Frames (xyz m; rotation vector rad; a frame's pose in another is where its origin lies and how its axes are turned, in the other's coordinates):
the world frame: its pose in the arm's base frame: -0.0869 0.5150 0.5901 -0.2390 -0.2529 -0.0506
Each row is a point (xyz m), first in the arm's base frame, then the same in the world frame.
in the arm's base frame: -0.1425 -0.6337 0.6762
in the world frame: -0.0094 -1.1388 -0.1818
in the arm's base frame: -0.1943 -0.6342 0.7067
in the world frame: -0.0517 -1.1504 -0.1407
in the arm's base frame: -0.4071 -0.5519 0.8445
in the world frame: -0.2241 -1.1188 0.0600
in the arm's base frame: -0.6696 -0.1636 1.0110
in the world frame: -0.4434 -0.8007 0.3734
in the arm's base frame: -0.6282 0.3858 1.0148
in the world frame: -0.4132 -0.2651 0.4990
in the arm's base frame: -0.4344 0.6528 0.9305
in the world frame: -0.2524 0.0286 0.4371
